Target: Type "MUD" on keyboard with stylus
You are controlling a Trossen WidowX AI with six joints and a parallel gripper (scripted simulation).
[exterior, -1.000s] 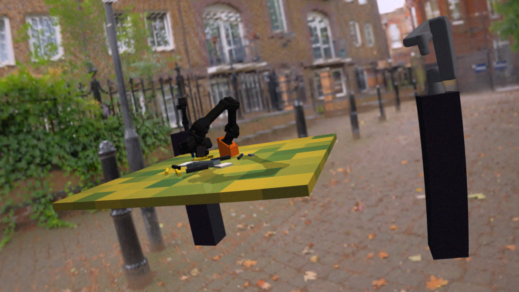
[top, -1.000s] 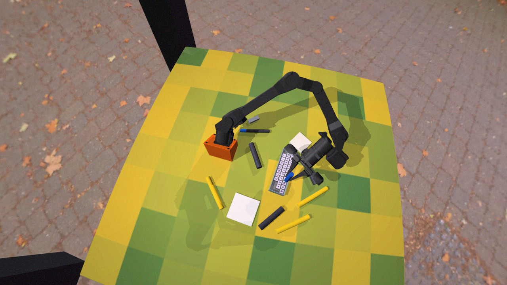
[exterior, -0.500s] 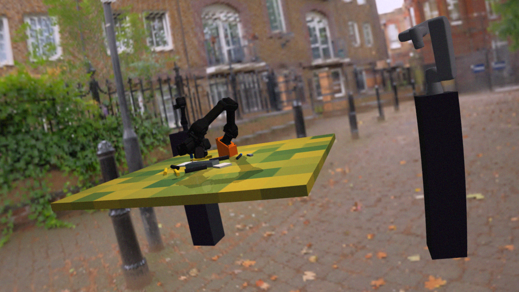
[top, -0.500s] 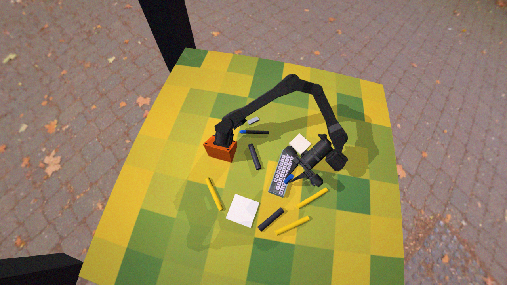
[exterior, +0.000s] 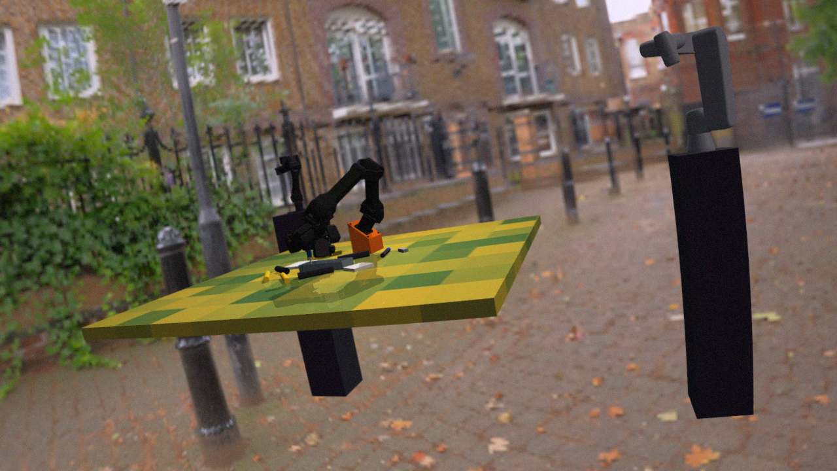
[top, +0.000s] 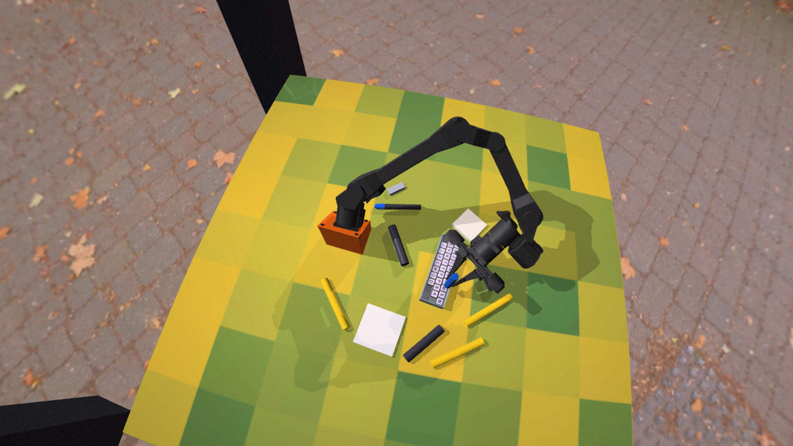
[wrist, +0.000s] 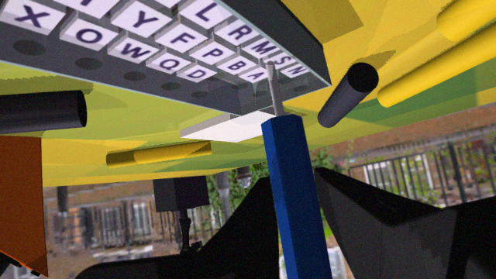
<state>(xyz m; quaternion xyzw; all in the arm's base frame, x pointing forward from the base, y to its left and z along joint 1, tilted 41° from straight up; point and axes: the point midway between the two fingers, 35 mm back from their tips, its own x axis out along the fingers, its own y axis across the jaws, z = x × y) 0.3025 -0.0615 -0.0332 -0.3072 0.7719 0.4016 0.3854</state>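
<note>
Now: the m key 60 mm below my gripper tip. Also, from my gripper tip: white pad 140 mm to the right, 140 mm behind, 70 mm below; blue stylus 10 mm below; D key 60 mm below, 40 mm behind, 10 mm to the left.
</note>
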